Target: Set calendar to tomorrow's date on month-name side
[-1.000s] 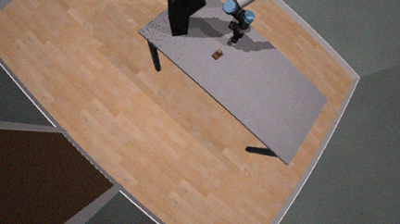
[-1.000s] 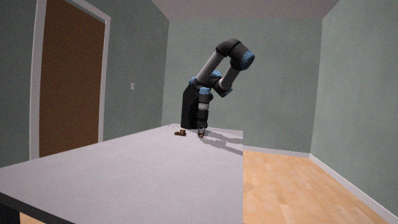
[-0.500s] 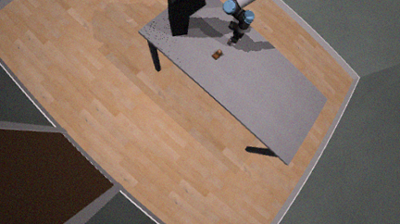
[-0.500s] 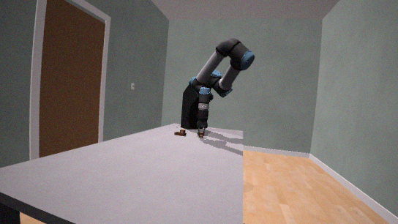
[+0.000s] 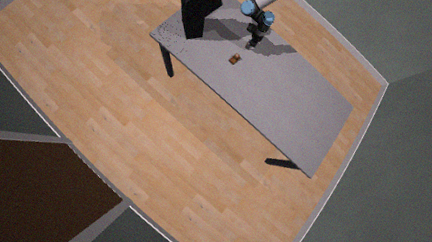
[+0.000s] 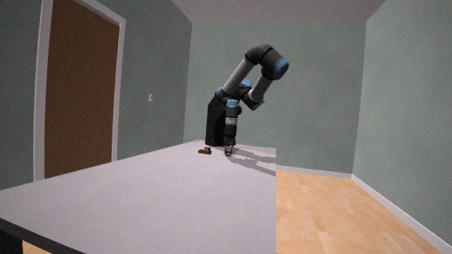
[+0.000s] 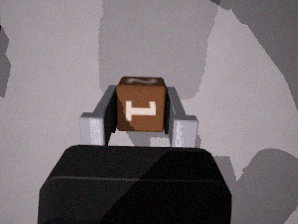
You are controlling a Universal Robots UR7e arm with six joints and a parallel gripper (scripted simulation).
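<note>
Now: the brown wooden cube 1 cm below my hand. Round my hand: calendar tray: 16 cm to the right, 2 cm below, 1 cm ahead.
</note>
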